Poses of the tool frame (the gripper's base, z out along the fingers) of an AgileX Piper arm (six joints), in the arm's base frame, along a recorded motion.
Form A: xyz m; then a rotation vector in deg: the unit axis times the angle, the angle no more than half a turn.
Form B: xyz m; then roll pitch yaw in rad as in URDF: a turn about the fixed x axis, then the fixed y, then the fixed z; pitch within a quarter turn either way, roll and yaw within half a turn. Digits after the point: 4 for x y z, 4 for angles.
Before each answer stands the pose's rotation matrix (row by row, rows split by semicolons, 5 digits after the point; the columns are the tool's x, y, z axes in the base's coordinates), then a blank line. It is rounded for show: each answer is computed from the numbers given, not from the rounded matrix.
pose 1, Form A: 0.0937, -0.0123, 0.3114, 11.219, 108.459, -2.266
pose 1, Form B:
-0.31254 0.15535 0.93712; 0.11607 0.98539 -0.12464; -0.94279 0.06982 -0.32601

0.0937, -0.0123, 0.3114, 2.9306, 1.2309, 2.7860
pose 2, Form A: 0.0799, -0.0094, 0.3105, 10.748, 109.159, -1.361
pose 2, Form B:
-0.32418 0.14204 0.93527; 0.11868 0.98696 -0.10876; -0.93852 0.07574 -0.33681

0.0799, -0.0094, 0.3105, 2.9204, 1.2183, 2.7907
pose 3, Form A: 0.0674, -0.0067, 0.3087, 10.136, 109.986, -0.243
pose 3, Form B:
-0.33806 0.12537 0.93273; 0.12125 0.98863 -0.08894; -0.93328 0.08303 -0.34942

0.0674, -0.0067, 0.3087, 2.9083, 1.2034, 2.7972
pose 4, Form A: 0.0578, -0.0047, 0.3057, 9.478, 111.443, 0.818
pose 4, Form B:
-0.36230 0.10907 0.92566; 0.12264 0.99007 -0.06865; -0.92396 0.08865 -0.37208

0.0578, -0.0047, 0.3057, 2.9077, 1.1783, 2.8152
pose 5, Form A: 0.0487, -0.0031, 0.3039, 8.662, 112.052, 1.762
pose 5, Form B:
-0.37287 0.09161 0.92335; 0.12059 0.99146 -0.04967; -0.92001 0.09283 -0.38073

0.0487, -0.0031, 0.3039, 2.9024, 1.1681, 2.8288
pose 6, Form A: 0.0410, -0.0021, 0.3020, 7.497, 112.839, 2.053
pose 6, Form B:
-0.38632 0.07538 0.91928; 0.10877 0.99342 -0.03575; -0.91593 0.08618 -0.39198

0.0410, -0.0021, 0.3020, 2.9252, 1.1578, 2.8671
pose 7, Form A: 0.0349, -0.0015, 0.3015, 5.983, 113.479, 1.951
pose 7, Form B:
-0.39732 0.05793 0.91585; 0.08937 0.99570 -0.02420; -0.91332 0.07224 -0.40079

0.0349, -0.0015, 0.3015, 2.9633, 1.1514, 2.9203
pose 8, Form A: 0.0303, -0.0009, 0.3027, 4.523, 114.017, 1.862
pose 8, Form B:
-0.40647 0.04089 0.91275; 0.07067 0.99741 -0.01321; -0.91093 0.05913 -0.40830

0.0303, -0.0009, 0.3027, 2.9978, 1.1455, 2.9694
